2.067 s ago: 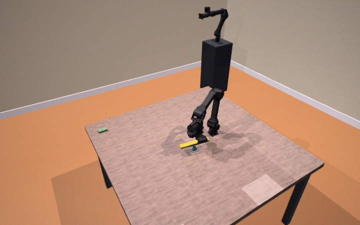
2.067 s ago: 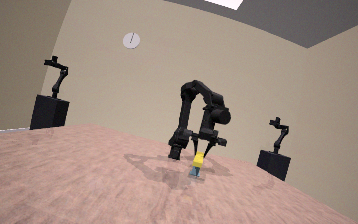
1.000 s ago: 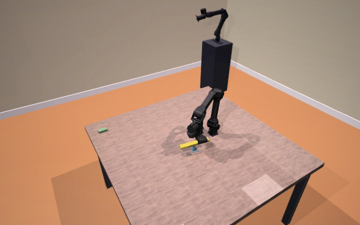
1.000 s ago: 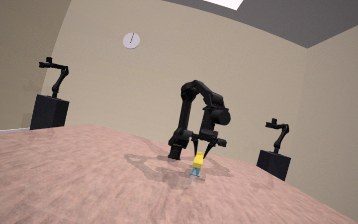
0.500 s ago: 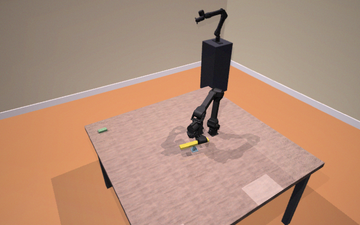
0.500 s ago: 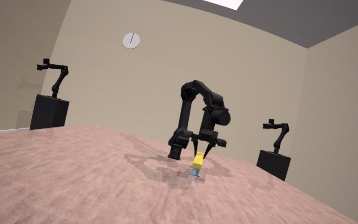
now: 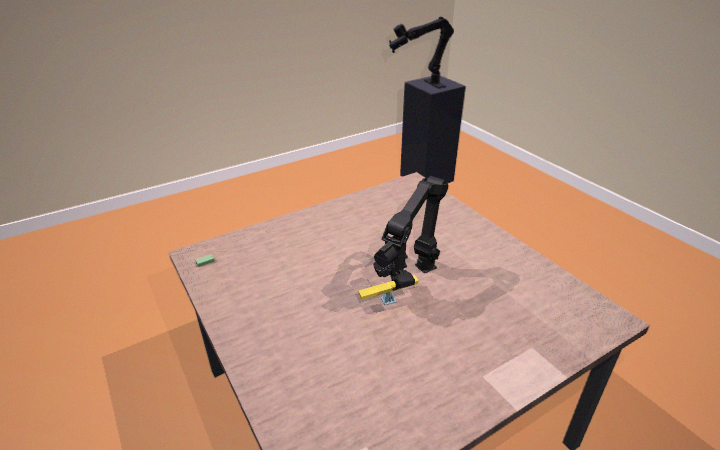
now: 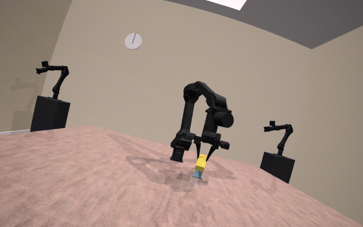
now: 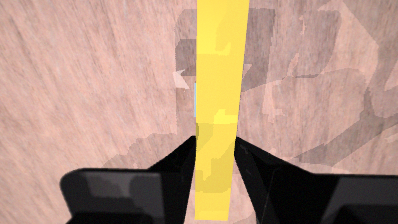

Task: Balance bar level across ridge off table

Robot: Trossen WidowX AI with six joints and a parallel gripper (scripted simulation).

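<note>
The bar is 30 mm ahead of my gripper tip and 10 mm to the right of it. Round my gripper tip: green block 530 mm ahead, 590 mm to the right, 60 mm below.
</note>
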